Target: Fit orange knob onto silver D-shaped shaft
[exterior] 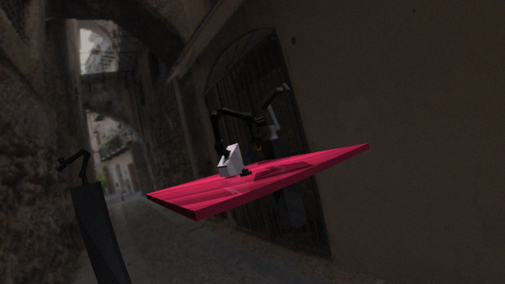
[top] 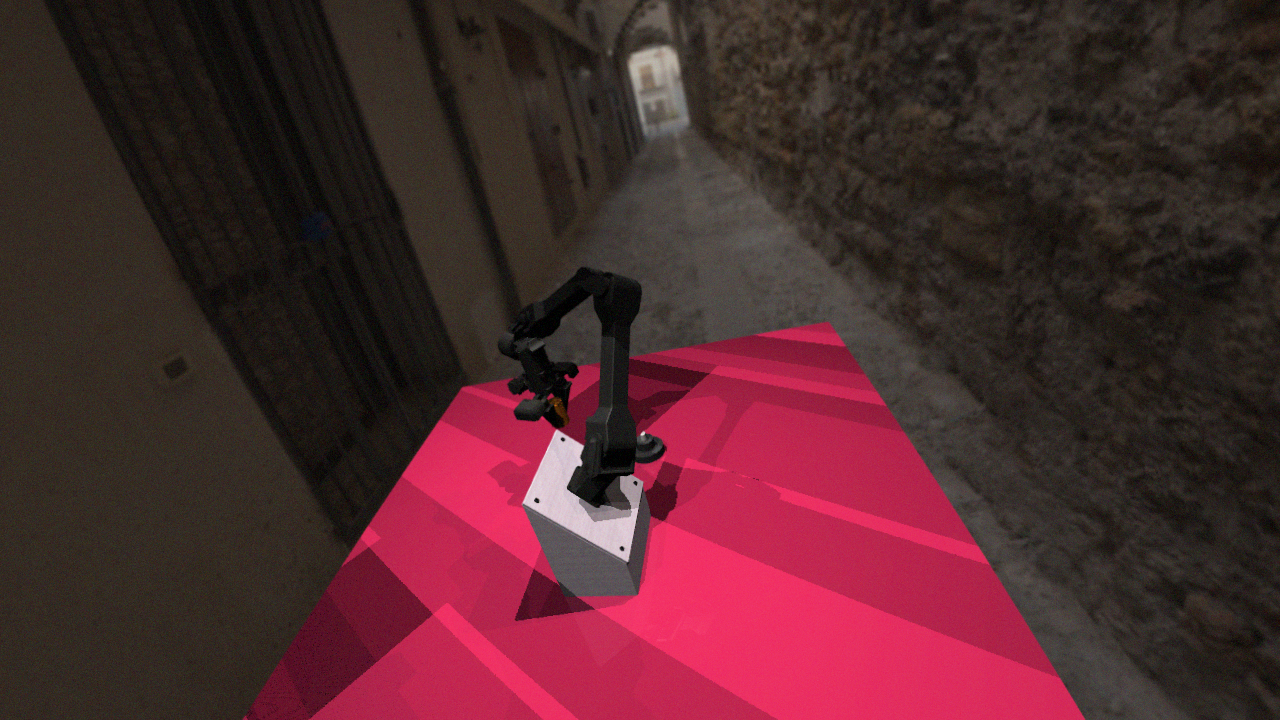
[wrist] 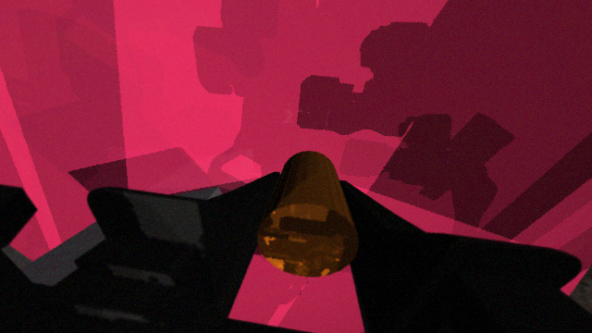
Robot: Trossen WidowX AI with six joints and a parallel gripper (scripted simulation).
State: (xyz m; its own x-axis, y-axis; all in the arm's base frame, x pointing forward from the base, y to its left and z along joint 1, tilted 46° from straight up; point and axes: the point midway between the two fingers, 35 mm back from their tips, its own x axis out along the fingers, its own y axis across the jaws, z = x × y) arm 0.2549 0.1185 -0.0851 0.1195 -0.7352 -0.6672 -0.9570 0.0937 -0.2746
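The orange knob lies 3 cm above my gripper tip. The rest, counted from my gripper tip: dark round pedestal 5 cm ahead, 17 cm to the right, 12 cm below.
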